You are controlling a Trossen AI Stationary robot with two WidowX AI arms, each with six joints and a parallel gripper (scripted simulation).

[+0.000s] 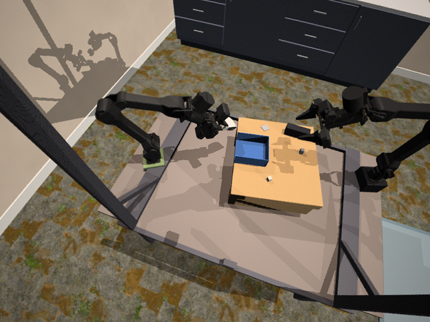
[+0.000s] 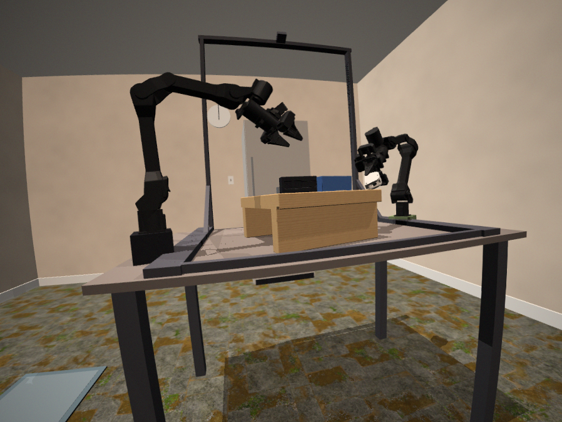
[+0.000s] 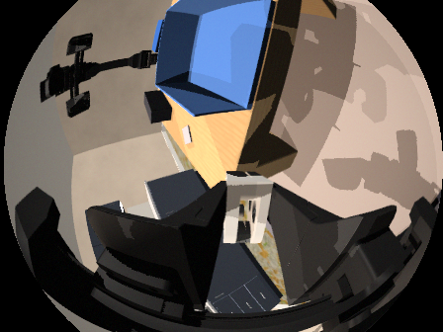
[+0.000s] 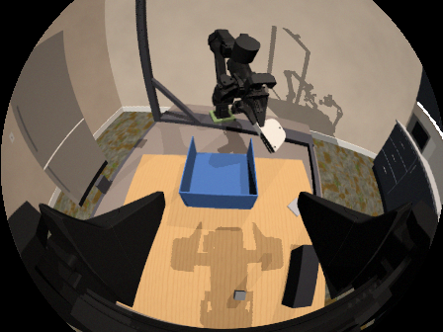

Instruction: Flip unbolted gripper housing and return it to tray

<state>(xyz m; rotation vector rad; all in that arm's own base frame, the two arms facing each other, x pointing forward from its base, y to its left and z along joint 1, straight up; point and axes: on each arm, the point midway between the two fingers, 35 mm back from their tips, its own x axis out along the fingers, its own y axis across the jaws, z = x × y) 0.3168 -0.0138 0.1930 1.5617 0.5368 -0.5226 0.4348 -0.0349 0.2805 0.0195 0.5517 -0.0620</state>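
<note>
The white gripper housing lies 40 mm ahead of my left hand, 40 mm to the right of it and 30 mm below it. The rest, counted from my left hand: wooden block: 90 mm behind, 260 mm to the right, 130 mm below; then blue tray: 90 mm behind, 170 mm to the right, 50 mm below; then flat grey plate: 70 mm ahead, 210 mm to the right, 60 mm below.
</note>
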